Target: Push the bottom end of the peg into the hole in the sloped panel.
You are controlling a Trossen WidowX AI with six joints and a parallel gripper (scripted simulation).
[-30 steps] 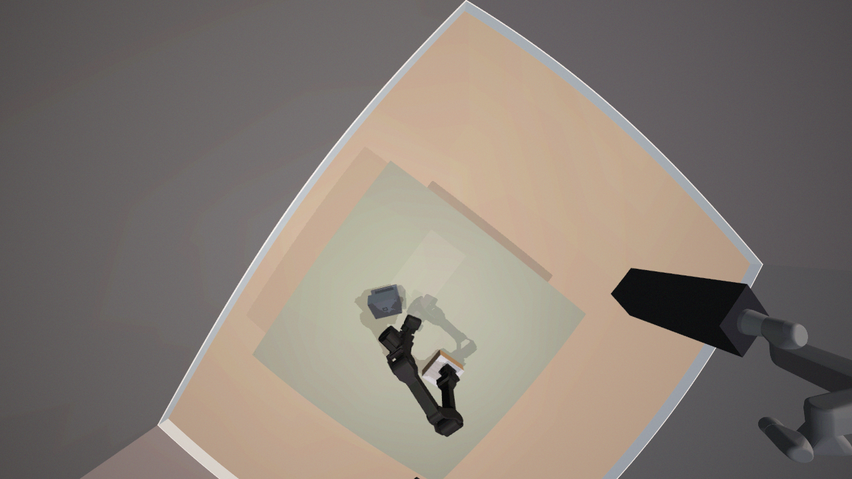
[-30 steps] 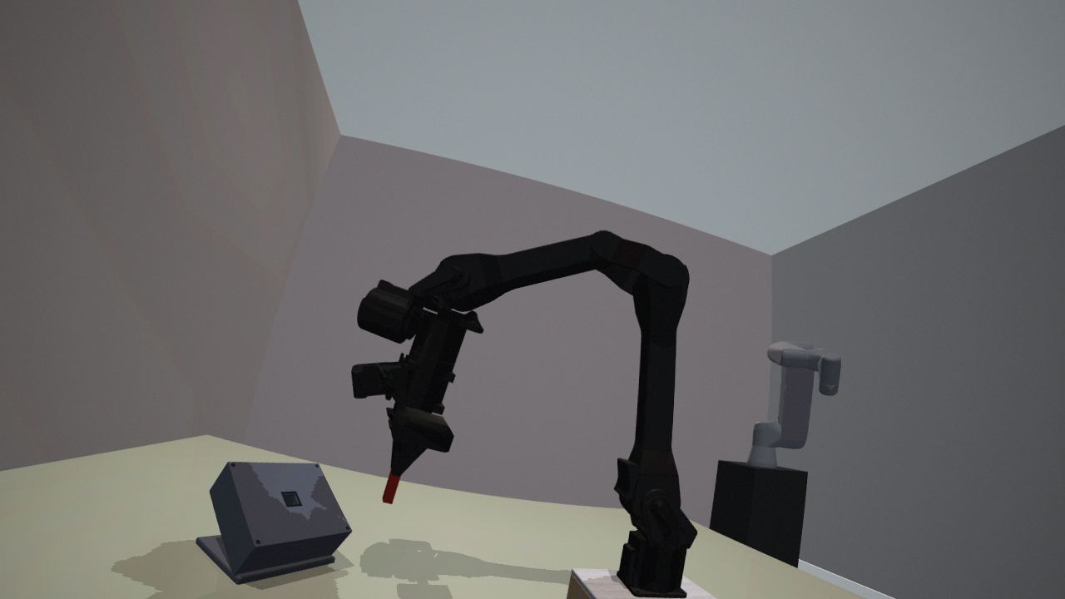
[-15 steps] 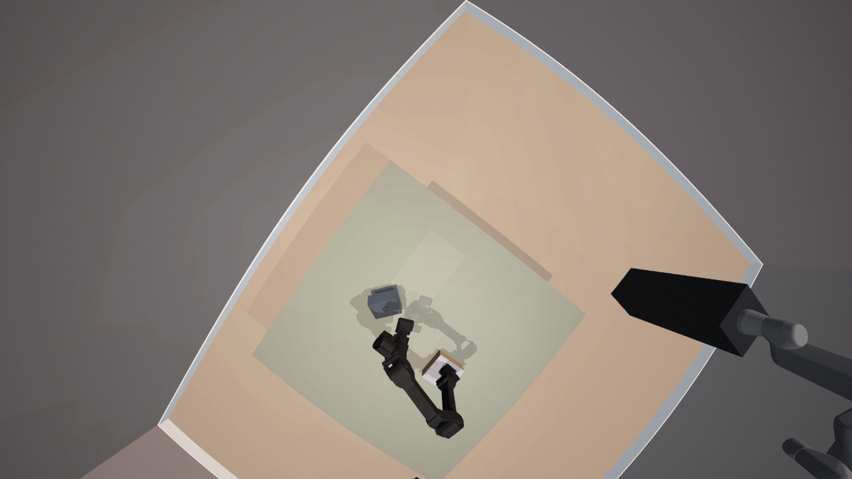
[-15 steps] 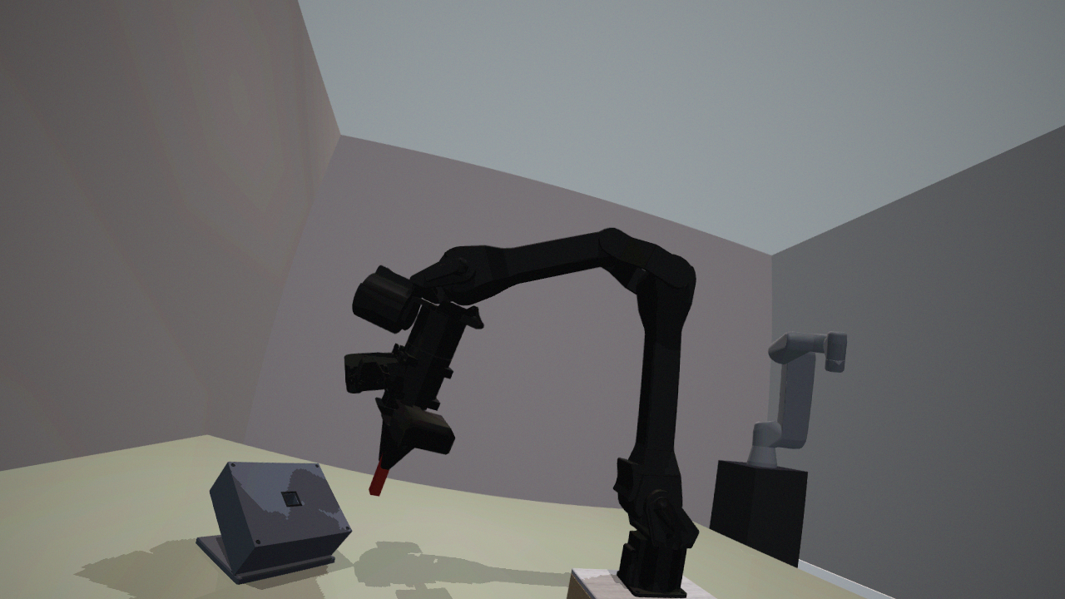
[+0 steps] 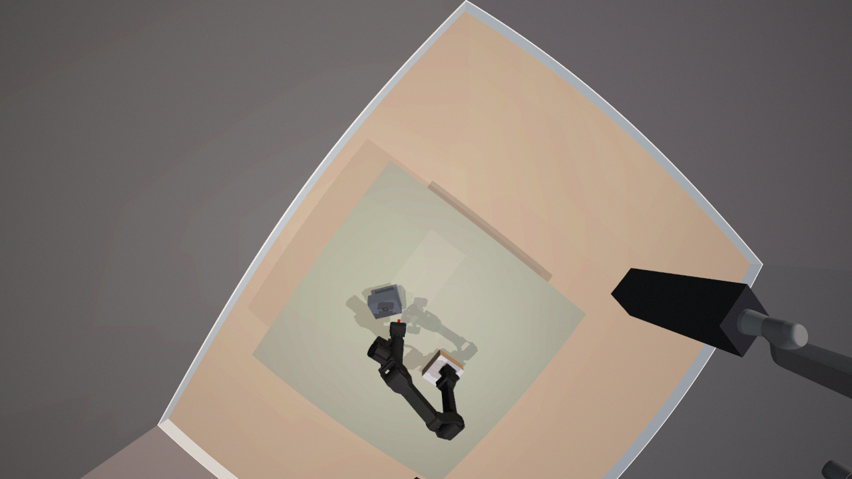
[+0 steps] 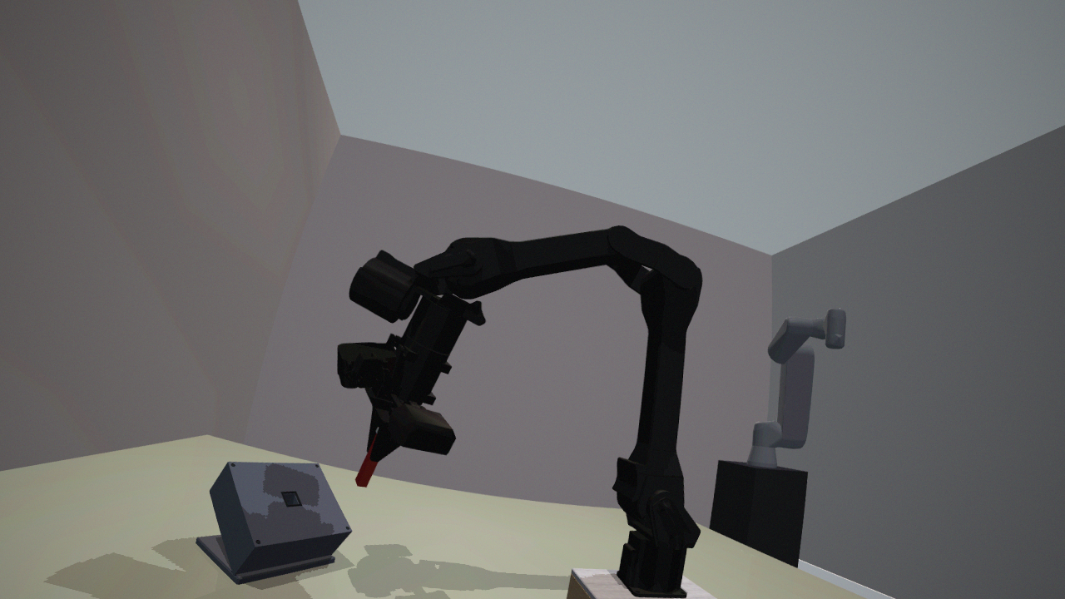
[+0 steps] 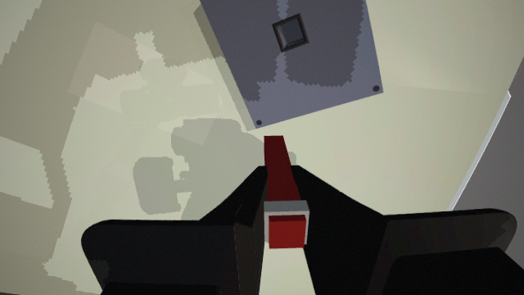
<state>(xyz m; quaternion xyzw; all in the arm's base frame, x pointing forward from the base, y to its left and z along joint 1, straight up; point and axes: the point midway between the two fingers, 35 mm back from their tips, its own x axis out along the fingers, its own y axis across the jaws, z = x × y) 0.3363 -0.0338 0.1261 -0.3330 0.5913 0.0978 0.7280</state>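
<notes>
My gripper tip is now 10 cm short of the grey sloped panel and 9 cm above it. Also, from my gripper tip: square peg: 2 cm above, 1 cm behind.
</notes>
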